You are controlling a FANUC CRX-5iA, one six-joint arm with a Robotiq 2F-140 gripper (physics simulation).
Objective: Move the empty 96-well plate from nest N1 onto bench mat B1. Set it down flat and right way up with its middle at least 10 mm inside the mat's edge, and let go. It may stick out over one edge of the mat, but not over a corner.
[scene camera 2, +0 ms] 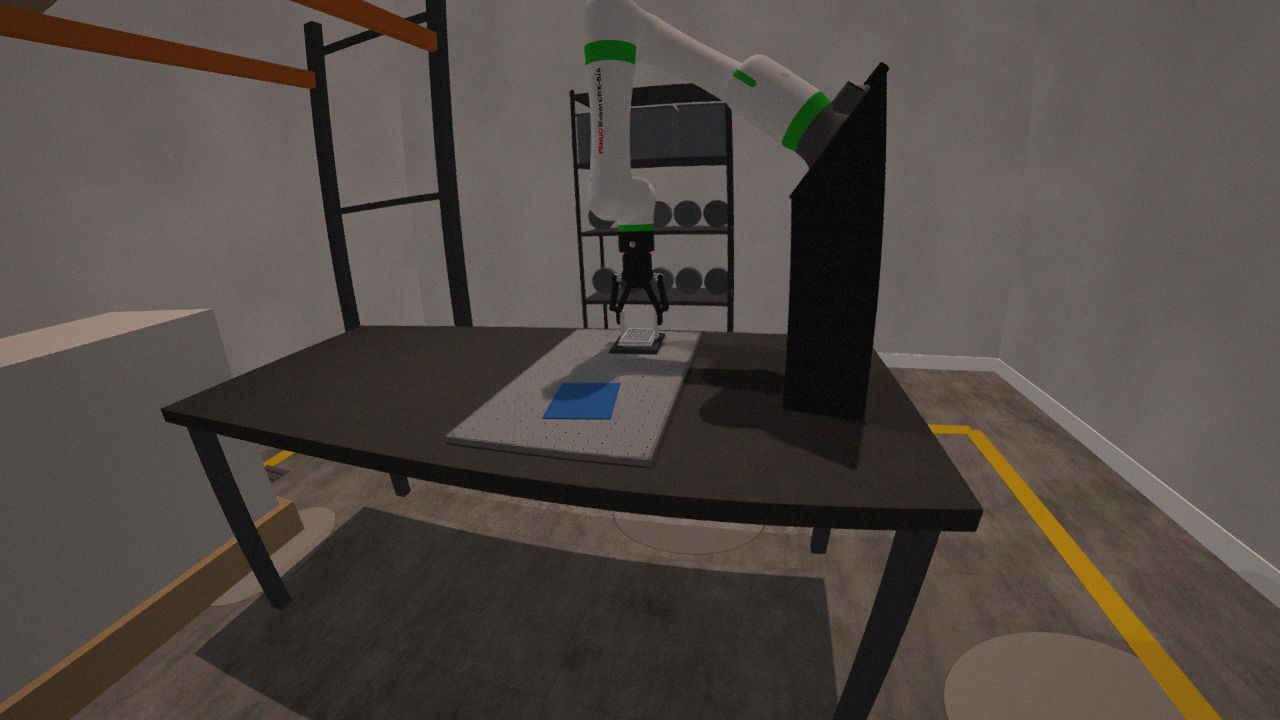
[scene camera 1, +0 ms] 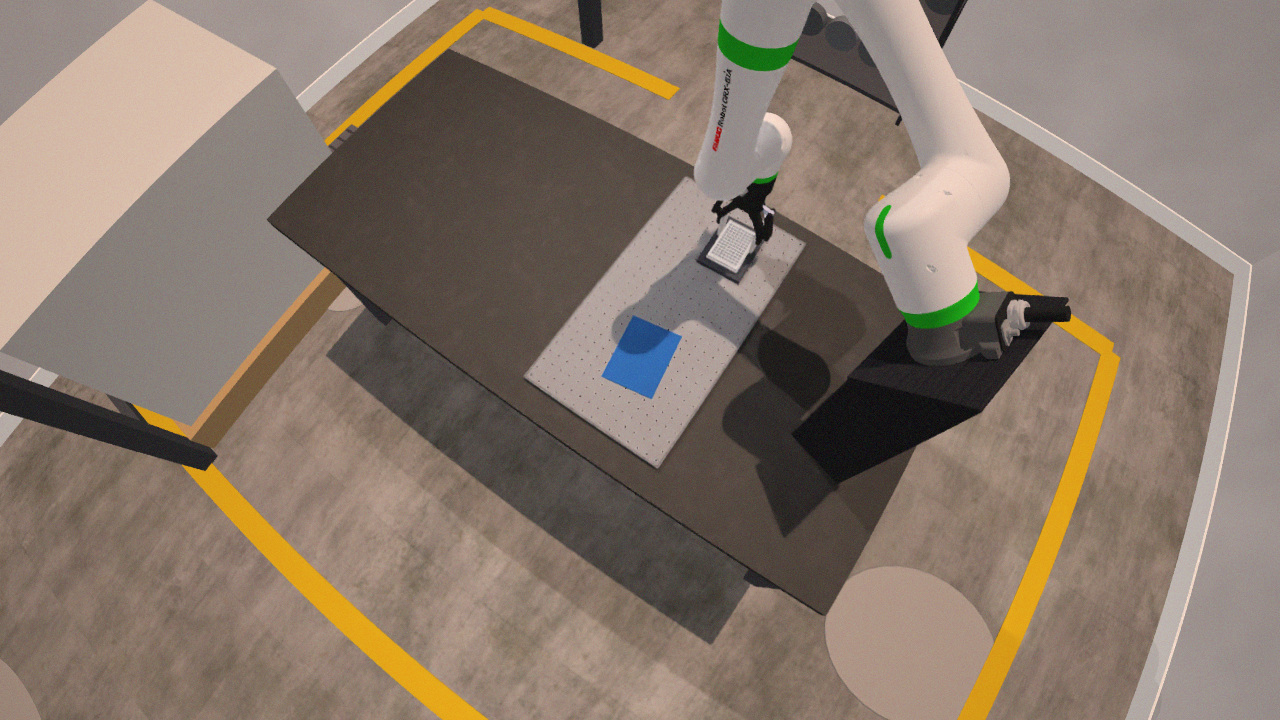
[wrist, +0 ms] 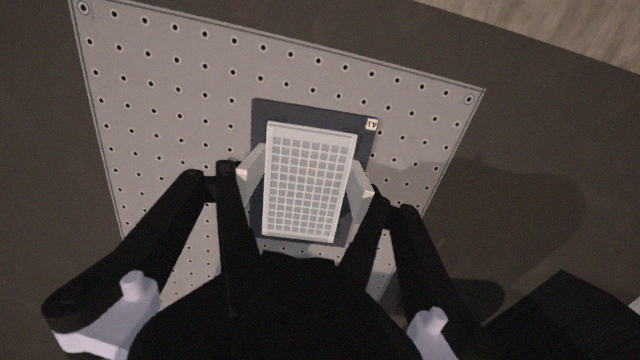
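Pixels of known places: gripper, fingertip midpoint: [scene camera 2: 640,337] [scene camera 1: 736,240] [wrist: 307,165]; arm's base, link origin: [scene camera 2: 839,146] [scene camera 1: 952,336].
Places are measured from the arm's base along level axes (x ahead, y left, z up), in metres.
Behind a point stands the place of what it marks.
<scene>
The white 96-well plate [scene camera 1: 733,245] @[y -0.233, x 0.454, z -0.459 m] [scene camera 2: 638,336] @[y -0.224, x 0.454, z -0.458 m] [wrist: 309,182] @[y -0.244, x 0.453, z -0.459 m] lies flat, wells up, in the dark nest N1 [scene camera 1: 737,275] @[y -0.168, x 0.407, z -0.470 m] [scene camera 2: 637,349] @[y -0.154, x 0.443, z -0.470 m] [wrist: 305,111] @[y -0.311, x 0.467, z -0.470 m], which has an A1 label at one corner in the wrist view. My gripper [scene camera 1: 742,225] @[y -0.258, x 0.457, z -0.470 m] [scene camera 2: 639,319] @[y -0.258, x 0.457, z -0.470 m] [wrist: 307,165] @[y -0.258, x 0.457, z -0.470 m] points down over the nest and is shut on the plate, with one pale finger pad against each long side. The blue bench mat B1 [scene camera 1: 641,356] @[y 0.137, x 0.494, z -0.480 m] [scene camera 2: 581,401] @[y 0.146, x 0.495, z -0.480 m] lies flat, apart from the nest and nearer the front in scene camera 2. The mat does not show in the wrist view.
Nest and mat are on a light perforated board [scene camera 1: 581,358] @[y 0.215, x 0.610, z -0.482 m] [scene camera 2: 501,429] @[y 0.280, x 0.605, z -0.482 m] [wrist: 162,70] @[y -0.323, x 0.602, z -0.482 m] on the dark table [scene camera 1: 501,179] @[y -0.106, x 1.110, z -0.495 m] [scene camera 2: 313,385] @[y 0.130, x 1.274, z -0.495 m]. The arm's black pedestal [scene camera 1: 895,420] @[y 0.140, x 0.009, z -0.083 m] [scene camera 2: 827,304] @[y 0.130, x 0.040, z -0.283 m] stands to the right in both scene views. The arm's shadow falls across the board.
</scene>
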